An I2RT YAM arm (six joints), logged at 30 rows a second.
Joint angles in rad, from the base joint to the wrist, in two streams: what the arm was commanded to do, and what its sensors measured. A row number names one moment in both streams.
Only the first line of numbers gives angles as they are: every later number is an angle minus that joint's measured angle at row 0.
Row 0, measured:
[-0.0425 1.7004 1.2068 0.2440 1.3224 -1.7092]
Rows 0 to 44, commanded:
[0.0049 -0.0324 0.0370 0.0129 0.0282 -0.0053]
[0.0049 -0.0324 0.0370 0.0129 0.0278 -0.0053]
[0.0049 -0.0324 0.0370 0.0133 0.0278 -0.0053]
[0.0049 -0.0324 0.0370 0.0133 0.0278 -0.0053]
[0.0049 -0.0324 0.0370 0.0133 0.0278 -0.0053]
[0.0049 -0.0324 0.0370 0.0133 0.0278 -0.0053]
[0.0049 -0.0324 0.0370 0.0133 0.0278 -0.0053]
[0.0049 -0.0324 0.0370 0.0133 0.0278 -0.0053]
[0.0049 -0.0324 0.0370 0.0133 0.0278 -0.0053]
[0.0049 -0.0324 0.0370 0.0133 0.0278 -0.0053]
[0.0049 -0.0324 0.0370 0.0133 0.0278 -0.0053]
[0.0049 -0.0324 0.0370 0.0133 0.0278 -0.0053]
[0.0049 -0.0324 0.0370 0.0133 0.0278 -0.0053]
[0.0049 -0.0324 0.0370 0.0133 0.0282 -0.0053]
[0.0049 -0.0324 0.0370 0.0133 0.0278 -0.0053]
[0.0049 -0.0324 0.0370 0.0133 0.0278 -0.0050]
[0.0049 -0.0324 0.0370 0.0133 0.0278 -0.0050]
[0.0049 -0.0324 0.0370 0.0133 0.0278 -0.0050]
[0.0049 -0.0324 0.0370 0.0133 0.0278 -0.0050]
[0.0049 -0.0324 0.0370 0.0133 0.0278 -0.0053]
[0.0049 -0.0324 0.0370 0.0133 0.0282 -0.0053]
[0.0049 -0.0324 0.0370 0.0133 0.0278 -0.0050]
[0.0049 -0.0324 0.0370 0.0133 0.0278 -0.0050]
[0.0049 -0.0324 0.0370 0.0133 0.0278 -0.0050]
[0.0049 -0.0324 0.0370 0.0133 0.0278 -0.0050]
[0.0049 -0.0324 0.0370 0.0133 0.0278 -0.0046]
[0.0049 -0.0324 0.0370 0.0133 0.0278 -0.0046]
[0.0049 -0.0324 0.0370 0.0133 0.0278 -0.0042]
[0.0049 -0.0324 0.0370 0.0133 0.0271 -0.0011]
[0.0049 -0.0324 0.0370 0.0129 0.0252 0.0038]
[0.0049 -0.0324 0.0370 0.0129 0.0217 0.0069]
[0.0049 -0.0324 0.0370 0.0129 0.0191 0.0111]
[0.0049 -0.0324 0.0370 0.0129 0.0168 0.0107]
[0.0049 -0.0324 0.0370 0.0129 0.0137 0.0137]
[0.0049 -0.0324 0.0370 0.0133 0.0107 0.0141]
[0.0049 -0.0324 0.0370 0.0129 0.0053 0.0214]
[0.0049 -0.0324 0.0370 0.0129 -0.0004 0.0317]
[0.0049 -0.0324 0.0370 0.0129 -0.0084 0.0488]
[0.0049 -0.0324 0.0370 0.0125 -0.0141 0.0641]
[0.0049 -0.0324 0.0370 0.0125 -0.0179 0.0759]
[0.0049 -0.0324 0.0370 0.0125 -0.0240 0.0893]
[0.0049 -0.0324 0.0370 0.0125 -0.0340 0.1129]
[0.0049 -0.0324 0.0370 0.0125 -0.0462 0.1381]
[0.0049 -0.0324 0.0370 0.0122 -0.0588 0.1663]
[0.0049 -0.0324 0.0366 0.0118 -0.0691 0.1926]
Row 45, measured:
[0.0000 0.0000 0.0000 -0.0004 -0.0405 0.0832]
